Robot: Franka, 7 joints.
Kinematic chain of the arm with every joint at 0, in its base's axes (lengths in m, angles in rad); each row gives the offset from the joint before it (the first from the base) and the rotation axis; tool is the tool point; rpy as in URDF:
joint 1: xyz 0 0 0.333 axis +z
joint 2: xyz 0 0 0 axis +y
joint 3: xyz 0 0 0.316 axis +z
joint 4: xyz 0.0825 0 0 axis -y
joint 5: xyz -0.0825 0 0.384 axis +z
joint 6: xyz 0 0 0 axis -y
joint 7: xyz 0.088 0 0 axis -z
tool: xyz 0 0 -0.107 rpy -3.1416 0 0
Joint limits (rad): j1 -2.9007..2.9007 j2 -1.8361..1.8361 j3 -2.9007..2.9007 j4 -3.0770..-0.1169 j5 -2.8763..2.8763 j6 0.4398..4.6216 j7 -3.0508..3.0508
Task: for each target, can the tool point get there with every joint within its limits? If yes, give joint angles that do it. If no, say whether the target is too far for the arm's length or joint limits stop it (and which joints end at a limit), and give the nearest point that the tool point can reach.
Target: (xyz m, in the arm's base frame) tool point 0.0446 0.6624 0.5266
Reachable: yes | joints -0.8310 -1.4895 1.5195 -1.4578 -1.7840 1.1416 1.5707
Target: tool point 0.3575 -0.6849 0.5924
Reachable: yes | joints -1.5387 1.3483 1.5746 -0.7585 -1.3433 3.2675 -2.1907
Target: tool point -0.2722 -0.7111 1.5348
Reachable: no: too far | nearest point -0.1641 -0.4288 1.0577 | short by 0.565 m
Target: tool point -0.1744 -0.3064 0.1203
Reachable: yes | joints -1.9733 0.3680 0.0919 -2.5795 -1.2853 1.8331 -2.3256
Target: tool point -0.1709 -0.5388 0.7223
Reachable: yes | joints 2.1548 -0.3954 2.2099 -1.4987 1.0402 3.9917 1.7408
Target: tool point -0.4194 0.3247 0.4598
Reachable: yes | joints -1.7927 0.2805 -2.1174 -2.2495 -1.4089 2.7165 -2.0090
